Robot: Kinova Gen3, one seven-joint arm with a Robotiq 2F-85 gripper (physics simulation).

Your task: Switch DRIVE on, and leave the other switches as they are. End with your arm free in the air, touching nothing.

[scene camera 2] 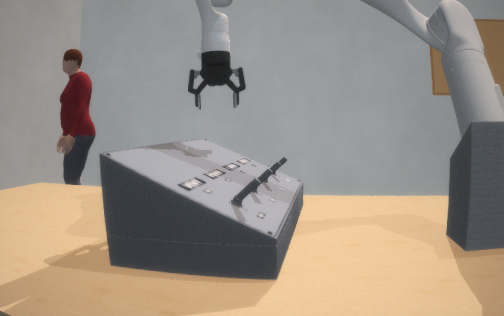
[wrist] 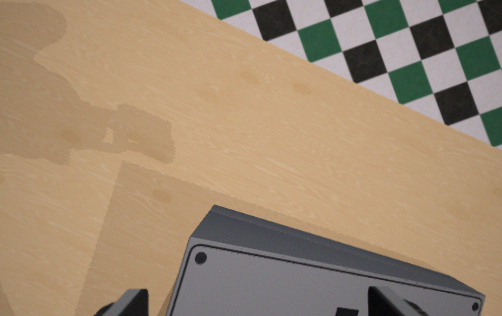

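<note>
A dark console (scene camera 2: pixel 185 225) (wrist: pixel 320 252) with a sloping grey panel (scene camera 2: pixel 150 162) (wrist: pixel 270 285) stands on the table. Several black switch levers (scene camera 2: pixel 246 191) stand in a slanting row on its lower half, seen nearly in line and partly overlapping. White-and-black labels (scene camera 2: pixel 192 184) lie above them, too small to read, so I cannot tell which lever is DRIVE. In the wrist view part of a black label (wrist: pixel 346 312) shows at the bottom edge; the levers do not show there. My gripper (scene camera 2: pixel 217 106) (wrist: pixel 258 301) is open and empty, pointing down, high above the panel and touching nothing.
The wooden table (scene camera 2: pixel 360 270) (wrist: pixel 240 130) carries the console. A grey pedestal (scene camera 2: pixel 482 190) with the arm's base (scene camera 2: pixel 467 80) stands at the right. A person in a red top (scene camera 2: pixel 77 105) stands behind the table at the left. A chequered floor (wrist: pixel 385 45) lies past the table edge.
</note>
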